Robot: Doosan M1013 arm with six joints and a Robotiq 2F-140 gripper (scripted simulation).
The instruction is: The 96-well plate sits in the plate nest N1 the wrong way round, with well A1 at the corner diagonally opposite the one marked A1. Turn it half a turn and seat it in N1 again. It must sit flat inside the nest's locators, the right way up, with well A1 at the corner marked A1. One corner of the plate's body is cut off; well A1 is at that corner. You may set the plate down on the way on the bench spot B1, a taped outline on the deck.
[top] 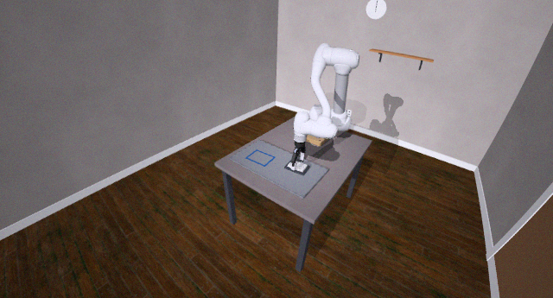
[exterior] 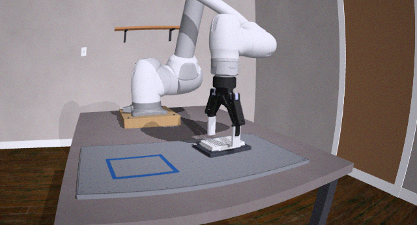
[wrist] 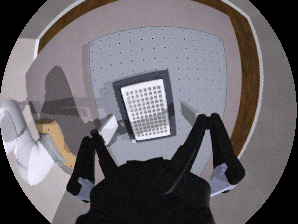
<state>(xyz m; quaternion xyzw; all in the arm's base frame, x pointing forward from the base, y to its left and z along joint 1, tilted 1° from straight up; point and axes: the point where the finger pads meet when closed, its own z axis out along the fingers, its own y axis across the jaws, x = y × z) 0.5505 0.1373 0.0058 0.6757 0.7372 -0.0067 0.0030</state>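
My hand is 2 cm above the white 96-well plate. From my hand the other things lie so: dark plate nest N1: 3 cm below.
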